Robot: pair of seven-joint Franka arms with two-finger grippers.
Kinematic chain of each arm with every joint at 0, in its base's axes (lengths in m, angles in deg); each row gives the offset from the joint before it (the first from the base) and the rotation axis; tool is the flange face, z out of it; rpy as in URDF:
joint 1: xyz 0 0 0.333 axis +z
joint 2: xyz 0 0 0 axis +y
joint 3: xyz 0 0 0.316 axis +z
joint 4: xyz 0.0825 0 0 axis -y
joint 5: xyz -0.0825 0 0.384 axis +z
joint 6: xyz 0 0 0 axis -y
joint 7: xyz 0.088 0 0 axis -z
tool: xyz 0 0 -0.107 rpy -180 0 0
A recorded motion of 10 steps. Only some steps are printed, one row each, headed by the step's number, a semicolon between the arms.
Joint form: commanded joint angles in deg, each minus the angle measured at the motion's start. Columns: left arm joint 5, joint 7, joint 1, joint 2, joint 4, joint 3, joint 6; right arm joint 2, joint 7, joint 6, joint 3, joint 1, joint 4, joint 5.
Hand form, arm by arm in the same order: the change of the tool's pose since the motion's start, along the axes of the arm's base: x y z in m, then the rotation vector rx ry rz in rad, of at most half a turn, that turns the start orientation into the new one. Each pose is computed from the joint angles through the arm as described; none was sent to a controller.
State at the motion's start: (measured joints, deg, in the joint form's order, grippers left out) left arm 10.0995 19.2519 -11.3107 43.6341 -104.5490 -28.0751 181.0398; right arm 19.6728 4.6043 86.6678 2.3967 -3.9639 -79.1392 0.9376
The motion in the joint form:
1: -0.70 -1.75 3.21 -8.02 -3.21 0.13 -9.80; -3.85 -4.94 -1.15 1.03 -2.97 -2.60 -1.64
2: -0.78 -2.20 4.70 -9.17 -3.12 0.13 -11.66; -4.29 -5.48 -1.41 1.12 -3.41 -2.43 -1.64
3: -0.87 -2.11 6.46 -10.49 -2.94 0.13 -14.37; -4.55 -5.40 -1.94 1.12 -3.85 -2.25 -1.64
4: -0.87 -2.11 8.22 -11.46 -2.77 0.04 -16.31; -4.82 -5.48 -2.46 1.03 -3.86 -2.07 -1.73
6: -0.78 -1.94 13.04 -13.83 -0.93 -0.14 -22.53; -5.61 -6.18 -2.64 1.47 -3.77 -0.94 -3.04
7: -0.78 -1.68 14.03 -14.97 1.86 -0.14 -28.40; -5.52 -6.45 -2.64 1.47 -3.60 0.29 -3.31
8: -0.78 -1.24 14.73 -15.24 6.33 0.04 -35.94; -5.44 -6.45 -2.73 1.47 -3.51 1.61 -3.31
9: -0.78 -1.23 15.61 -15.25 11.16 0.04 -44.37; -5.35 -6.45 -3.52 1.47 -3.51 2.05 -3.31
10: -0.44 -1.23 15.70 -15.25 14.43 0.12 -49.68; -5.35 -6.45 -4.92 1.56 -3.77 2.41 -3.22
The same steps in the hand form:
1: 0.0092 0.0343 0.0404 0.0981 0.0576 0.0409; -0.0202 -0.0242 0.0205 -0.0082 -0.0031 0.0547
2: 0.0189 0.0493 0.0492 0.1105 0.0669 0.0696; -0.0222 -0.0280 0.0263 -0.0069 -0.0094 0.0577
3: 0.0296 0.0674 0.0585 0.1339 0.0796 0.0938; -0.0244 -0.0325 0.0299 -0.0073 -0.0077 0.0486
4: 0.0393 0.0850 0.0660 0.1491 0.0887 0.1191; -0.0263 -0.0335 0.0337 -0.0092 -0.0063 0.0485
6: 0.0682 0.1355 0.0923 0.1904 0.1117 0.1911; -0.0279 -0.0308 0.0510 -0.0314 -0.0347 0.0711
7: 0.0801 0.1482 0.1141 0.2251 0.1340 0.2042; -0.0261 -0.0299 0.0599 -0.0371 -0.0541 0.0784
8: 0.0952 0.1615 0.1370 0.2644 0.1707 0.2154; -0.0247 -0.0292 0.0694 -0.0391 -0.0741 0.0792
9: 0.1081 0.1772 0.1598 0.3033 0.2243 0.2326; -0.0256 -0.0292 0.0710 -0.0382 -0.0665 0.0789
10: 0.1139 0.1836 0.1764 0.3309 0.2514 0.2369; -0.0284 -0.0309 0.0721 -0.0345 -0.0486 0.0754

